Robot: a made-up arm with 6 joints. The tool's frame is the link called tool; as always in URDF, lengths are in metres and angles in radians.
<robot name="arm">
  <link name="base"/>
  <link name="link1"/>
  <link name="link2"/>
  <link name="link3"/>
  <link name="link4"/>
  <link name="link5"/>
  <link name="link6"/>
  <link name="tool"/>
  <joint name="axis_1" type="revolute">
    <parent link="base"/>
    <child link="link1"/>
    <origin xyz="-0.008 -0.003 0.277" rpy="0 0 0"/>
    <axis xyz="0 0 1"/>
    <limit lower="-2.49" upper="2.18" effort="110" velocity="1"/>
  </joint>
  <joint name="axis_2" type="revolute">
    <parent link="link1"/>
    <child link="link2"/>
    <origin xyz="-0.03 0.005 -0.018" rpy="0 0 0"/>
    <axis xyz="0.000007 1 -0.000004"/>
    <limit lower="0.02" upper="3.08" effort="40" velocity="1.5"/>
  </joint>
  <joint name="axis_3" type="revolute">
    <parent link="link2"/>
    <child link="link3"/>
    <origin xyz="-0.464 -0.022 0.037" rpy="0 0 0"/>
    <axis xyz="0.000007 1 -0.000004"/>
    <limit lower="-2.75" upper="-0.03" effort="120" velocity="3.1"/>
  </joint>
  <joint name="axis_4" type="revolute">
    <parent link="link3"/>
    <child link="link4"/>
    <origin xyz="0.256 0.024 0.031" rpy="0 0 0"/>
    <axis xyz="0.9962 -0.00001 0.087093"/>
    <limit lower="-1.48" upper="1.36" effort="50" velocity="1.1"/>
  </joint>
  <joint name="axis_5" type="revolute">
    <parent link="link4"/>
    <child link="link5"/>
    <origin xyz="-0.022 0.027 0.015" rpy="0 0 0"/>
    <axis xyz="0.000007 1 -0.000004"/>
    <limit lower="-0.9" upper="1.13" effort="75" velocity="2.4"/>
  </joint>
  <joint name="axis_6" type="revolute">
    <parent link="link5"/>
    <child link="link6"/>
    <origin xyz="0.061 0.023 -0.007" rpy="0 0 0"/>
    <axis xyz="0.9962 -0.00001 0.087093"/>
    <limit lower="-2.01" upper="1.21" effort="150" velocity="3"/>
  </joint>
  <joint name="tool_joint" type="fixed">
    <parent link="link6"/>
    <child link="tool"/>
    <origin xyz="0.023 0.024 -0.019" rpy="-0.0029 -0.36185 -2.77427"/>
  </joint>
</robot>
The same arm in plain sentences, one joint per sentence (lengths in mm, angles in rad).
The arm has six revolute joints in a row. What follows holds with every joint at zero, and every direction is one of the base frame's. Joint 1 lies 8 mm along -x and 3 mm along -y and 277 mm along +z from the base frame's origin and rotates about +z, from -2.49 to 2.18 rad. Joint 2 lies 30 mm along -x and 5 mm along +y and 18 mm along -z from joint 1 and rotates about +y, from 0.02 to 3.08 rad. Joint 3 lies 464 mm along -x and 22 mm along -y and 37 mm along +z from joint 2 and rotates about +y, from -2.75 to -0.03 rad. Joint 4 lies 256 mm along +x and 24 mm along +y and 31 mm along +z from joint 3 and rotates about the direction (0.9962, 0, 0.0871), from -1.48 to 1.36 rad. Joint 5 lies 22 mm along -x and 27 mm along +y and 15 mm along +z from joint 4 and rotates about +y, from -0.9 to 1.13 rad. Joint 6 lies 61 mm along +x and 23 mm along +y and 7 mm along -z from joint 5 and rotates about the direction (0.9962, 0, 0.0871), from -2.01 to 1.21 rad. The tool frame, which is the frame that the pose is given for, lies 23 mm along +x and 24 mm along +y and 19 mm along -z from joint 6; its axes are the base frame's turned by roll -0.0029, pitch -0.3619 and yaw -2.7743 rad (as in URDF: about the fixed x, then y, then z).
